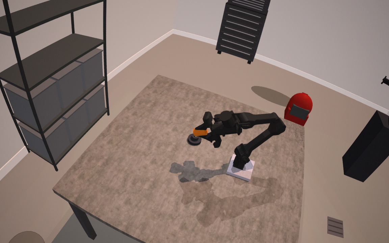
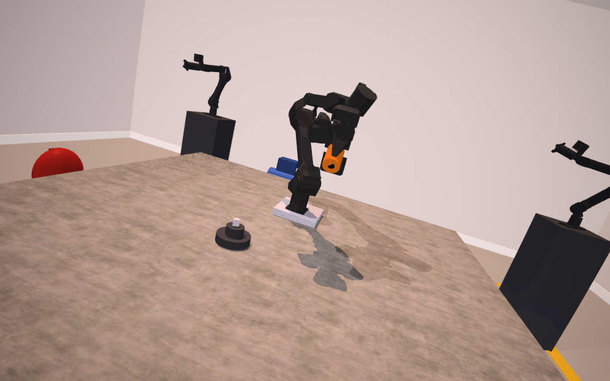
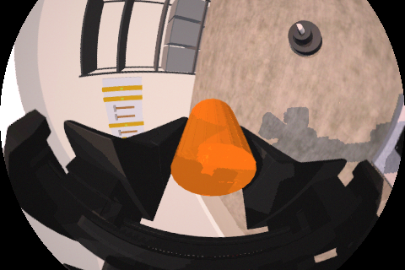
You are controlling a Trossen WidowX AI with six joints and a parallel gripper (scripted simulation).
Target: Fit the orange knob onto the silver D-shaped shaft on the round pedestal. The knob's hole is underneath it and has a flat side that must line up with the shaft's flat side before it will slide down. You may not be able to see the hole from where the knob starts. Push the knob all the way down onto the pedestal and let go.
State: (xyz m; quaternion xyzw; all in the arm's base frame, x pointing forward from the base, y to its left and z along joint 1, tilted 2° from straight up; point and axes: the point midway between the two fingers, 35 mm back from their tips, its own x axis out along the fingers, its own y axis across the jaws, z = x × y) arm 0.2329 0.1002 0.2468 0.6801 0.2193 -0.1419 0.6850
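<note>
Right now my gripper tip is 30 mm past the orange knob and 20 mm below it. Also, from my gripper tip: round pedestal (220 mm below, 180 mm to the right, 40 mm ahead).
</note>
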